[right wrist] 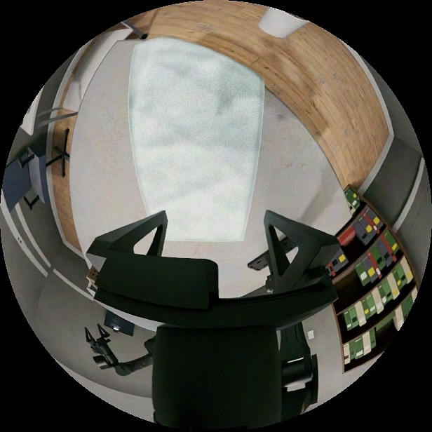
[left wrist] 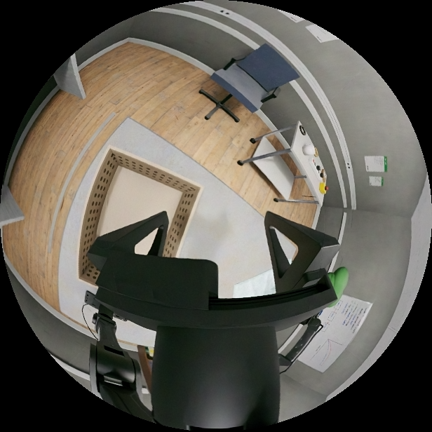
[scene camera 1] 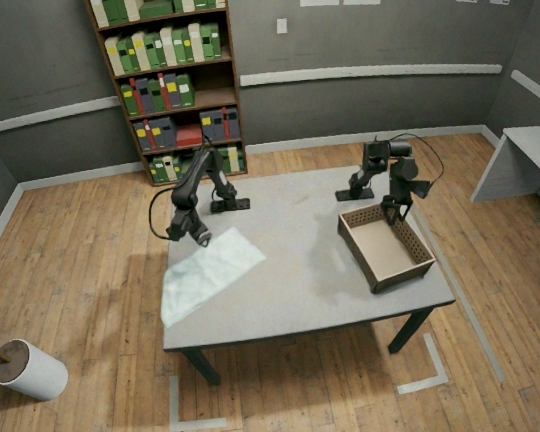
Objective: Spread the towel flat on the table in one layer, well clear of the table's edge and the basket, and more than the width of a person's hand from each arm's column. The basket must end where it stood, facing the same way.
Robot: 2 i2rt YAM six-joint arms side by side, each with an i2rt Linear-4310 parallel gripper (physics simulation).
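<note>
The pale mint towel (scene camera 1: pixel 210 275) (left wrist: pixel 256 285) (right wrist: pixel 197 135) lies on the left part of the table (scene camera 1: pixel 295 300) as a slanting strip. Its lower left end reaches the table's left edge in scene camera 1. Faint creases show; I cannot tell how many layers it has. The tan basket (scene camera 1: pixel 387 250) (left wrist: pixel 142 200) stands upright and empty on the right part of the table. My left gripper (scene camera 1: pixel 400 220) (left wrist: pixel 216 216) is open and empty, above the basket's back end. My right gripper (scene camera 1: pixel 205 243) (right wrist: pixel 215 215) is open and empty, above the towel's back left edge.
The right arm's column base (scene camera 1: pixel 230 205) stands behind the towel. The left arm's column base (scene camera 1: pixel 354 194) stands just behind the basket. A bookshelf (scene camera 1: pixel 235 90) stands behind the table. A white bin (scene camera 1: pixel 47 372) stands on the floor at the lower left.
</note>
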